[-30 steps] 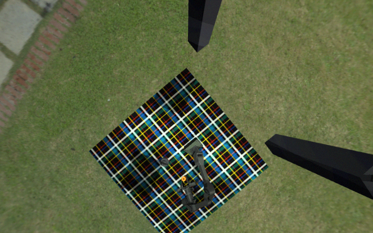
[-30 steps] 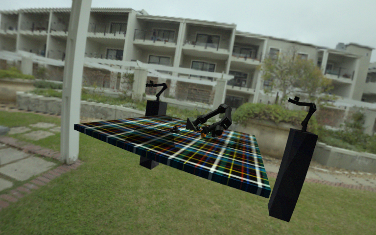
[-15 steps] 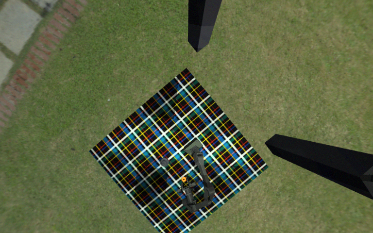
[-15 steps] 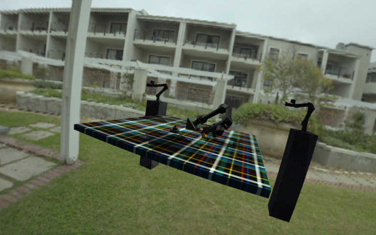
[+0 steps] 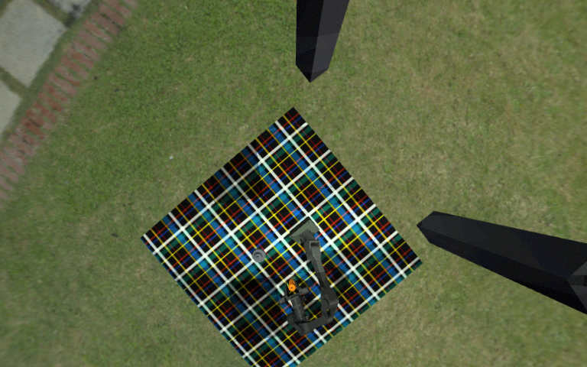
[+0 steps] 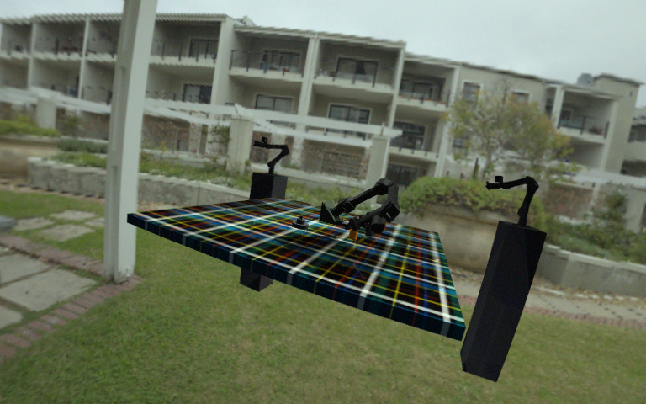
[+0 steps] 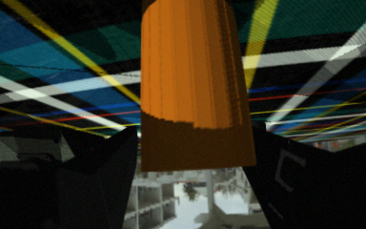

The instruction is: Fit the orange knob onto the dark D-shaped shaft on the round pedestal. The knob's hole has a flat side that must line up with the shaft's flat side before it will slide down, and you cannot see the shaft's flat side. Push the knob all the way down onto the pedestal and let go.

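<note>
My gripper tip is now 30 mm to the right of the orange knob, 10 mm short of it and 10 mm above it. From my gripper tip the other things lie so: round dark pedestal 240 mm to the right, 60 mm ahead, 10 mm below.
</note>
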